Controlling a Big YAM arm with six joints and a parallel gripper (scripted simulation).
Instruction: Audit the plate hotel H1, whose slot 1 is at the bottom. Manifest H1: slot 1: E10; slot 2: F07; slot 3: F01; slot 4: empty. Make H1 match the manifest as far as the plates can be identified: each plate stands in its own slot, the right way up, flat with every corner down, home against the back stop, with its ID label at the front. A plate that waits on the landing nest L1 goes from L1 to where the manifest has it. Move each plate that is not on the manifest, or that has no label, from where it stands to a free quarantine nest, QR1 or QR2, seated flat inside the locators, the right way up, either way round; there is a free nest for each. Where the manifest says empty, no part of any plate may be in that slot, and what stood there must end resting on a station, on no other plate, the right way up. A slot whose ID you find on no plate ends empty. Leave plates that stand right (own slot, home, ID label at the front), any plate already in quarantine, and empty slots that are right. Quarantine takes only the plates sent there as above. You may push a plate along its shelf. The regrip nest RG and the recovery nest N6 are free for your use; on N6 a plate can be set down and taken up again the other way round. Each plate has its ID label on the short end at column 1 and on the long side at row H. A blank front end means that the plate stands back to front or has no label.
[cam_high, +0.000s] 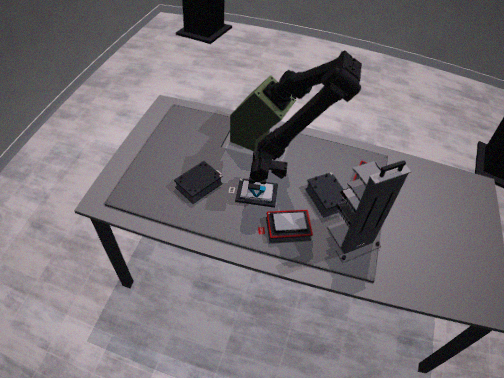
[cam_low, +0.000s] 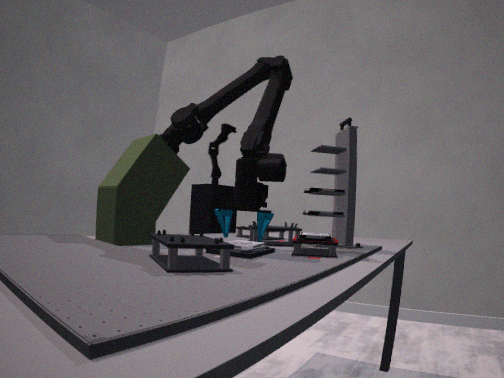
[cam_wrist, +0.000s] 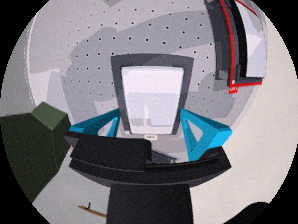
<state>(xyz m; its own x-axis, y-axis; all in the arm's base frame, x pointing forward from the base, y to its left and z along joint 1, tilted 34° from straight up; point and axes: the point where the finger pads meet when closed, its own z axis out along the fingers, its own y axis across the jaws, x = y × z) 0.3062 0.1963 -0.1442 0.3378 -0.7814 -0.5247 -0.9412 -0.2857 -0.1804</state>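
Right now the white-topped plate is 2 cm below my hand. From my hand the other things lie so: plate hotel H1: 46 cm to the left, 17 cm above, 4 cm ahead; then red-framed nest: 40 cm to the left, 30 cm behind, 1 cm below.
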